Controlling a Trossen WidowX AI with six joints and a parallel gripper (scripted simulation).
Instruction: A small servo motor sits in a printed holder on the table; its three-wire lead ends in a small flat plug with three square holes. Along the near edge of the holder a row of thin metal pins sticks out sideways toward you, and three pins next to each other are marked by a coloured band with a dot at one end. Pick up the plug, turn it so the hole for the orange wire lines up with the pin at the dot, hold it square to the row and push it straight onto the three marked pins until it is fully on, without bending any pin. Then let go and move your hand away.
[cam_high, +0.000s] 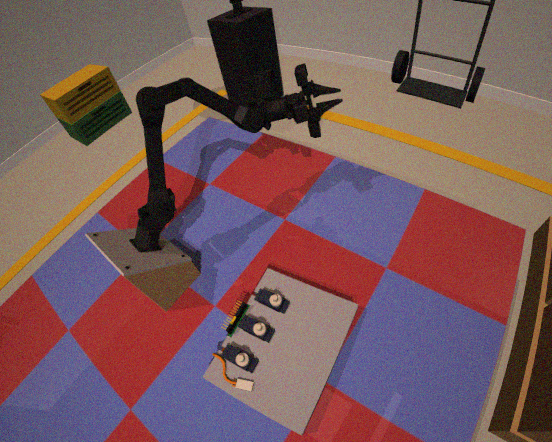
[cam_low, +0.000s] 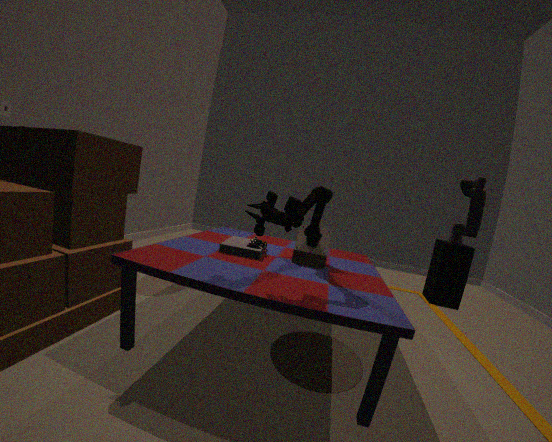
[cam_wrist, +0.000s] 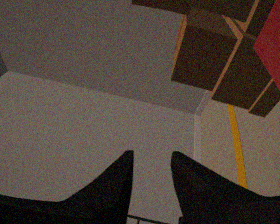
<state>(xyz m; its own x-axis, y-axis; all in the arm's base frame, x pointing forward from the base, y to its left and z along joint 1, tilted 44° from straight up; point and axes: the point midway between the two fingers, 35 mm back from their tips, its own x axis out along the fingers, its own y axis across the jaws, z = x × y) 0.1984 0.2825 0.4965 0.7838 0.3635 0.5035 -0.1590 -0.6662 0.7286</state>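
Now: the servo 13 cm ahead of my gripper tip, 53 cm to the right of it and 26 cm below it. Round my gripper tip: grey holder plate (23 cm ahead, 51 cm to the right, 29 cm below).
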